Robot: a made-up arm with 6 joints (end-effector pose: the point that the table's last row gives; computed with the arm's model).
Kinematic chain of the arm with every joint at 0, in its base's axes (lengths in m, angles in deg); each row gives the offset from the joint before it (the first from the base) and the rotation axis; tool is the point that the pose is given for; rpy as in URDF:
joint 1: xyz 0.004 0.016 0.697 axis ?
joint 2: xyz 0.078 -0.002 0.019 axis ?
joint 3: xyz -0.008 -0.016 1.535 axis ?
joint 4: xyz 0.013 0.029 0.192 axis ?
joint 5: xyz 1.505 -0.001 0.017 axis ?
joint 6: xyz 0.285 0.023 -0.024 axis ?
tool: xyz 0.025 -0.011 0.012 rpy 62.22 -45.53 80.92
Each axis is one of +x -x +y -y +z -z.
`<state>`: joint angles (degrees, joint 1 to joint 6).
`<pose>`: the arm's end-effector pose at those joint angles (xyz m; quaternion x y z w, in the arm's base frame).
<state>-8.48 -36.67 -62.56 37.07 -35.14 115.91</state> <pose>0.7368 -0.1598 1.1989 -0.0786 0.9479 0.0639 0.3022</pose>
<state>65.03 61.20 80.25 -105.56 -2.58 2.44</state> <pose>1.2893 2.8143 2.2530 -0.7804 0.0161 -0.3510 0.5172</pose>
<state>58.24 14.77 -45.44 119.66 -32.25 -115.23</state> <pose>0.9609 1.2681 0.8086 0.5067 0.5304 0.5459 0.4050</pose>
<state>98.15 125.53 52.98 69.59 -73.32 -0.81</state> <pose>-0.0155 1.9219 -1.6665 -0.3122 0.7944 0.0918 0.5129</pose>
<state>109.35 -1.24 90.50 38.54 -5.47 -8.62</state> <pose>0.0632 -0.1584 4.0699 -0.1671 0.2417 -0.9186 0.2644</pose>
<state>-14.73 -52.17 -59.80 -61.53 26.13 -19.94</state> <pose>0.6377 -0.2616 1.6741 0.5570 -0.5982 0.5553 0.1533</pose>
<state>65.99 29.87 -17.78 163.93 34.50 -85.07</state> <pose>0.8011 1.9230 0.7473 0.1041 -0.9113 -0.3983 0.0056</pose>
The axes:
joint 1: +z
joint 2: +y
joint 3: -y
joint 4: -x
joint 5: -y
joint 6: -x

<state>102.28 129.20 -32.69 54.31 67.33 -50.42</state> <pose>-0.2016 -0.2274 -1.1049 -0.4881 -0.8596 0.1471 0.0358</pose>
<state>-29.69 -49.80 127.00 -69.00 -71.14 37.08</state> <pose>-2.2158 1.6024 1.6796 -0.4849 0.2307 0.6682 0.5149</pose>
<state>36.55 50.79 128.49 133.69 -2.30 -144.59</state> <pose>1.1929 0.8584 3.5192 0.1410 -0.2504 0.9577 0.0172</pose>
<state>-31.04 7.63 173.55 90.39 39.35 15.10</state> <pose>-1.1519 0.9650 2.4968 -0.7230 -0.3299 -0.2922 0.5321</pose>
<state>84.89 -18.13 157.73 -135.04 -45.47 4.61</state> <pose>-0.3396 -2.1174 1.9476 0.6403 -0.1466 -0.3260 0.6799</pose>
